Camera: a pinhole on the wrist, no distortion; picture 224 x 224 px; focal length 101.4 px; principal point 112.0 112.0 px. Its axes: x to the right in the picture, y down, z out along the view. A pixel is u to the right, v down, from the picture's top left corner.
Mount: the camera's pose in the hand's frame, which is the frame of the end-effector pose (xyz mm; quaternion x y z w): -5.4 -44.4 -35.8 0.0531 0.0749 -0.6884 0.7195
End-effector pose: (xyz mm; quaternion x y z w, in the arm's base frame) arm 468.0 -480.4 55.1 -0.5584 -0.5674 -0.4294 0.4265
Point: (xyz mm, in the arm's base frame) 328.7 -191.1 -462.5
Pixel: 111 15
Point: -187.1 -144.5 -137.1
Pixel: 215 88
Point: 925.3 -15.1 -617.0
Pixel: outside the picture
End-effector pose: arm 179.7 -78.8 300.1 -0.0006 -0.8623 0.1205 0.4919
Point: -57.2 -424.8 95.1
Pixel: 144 87
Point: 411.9 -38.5 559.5
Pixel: behind the camera
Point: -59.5 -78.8 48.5
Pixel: 53 85
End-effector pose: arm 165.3 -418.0 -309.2 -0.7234 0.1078 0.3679 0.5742
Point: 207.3 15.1 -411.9
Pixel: 105 160
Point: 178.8 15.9 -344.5
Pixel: 113 144
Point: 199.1 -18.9 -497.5
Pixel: 86 176
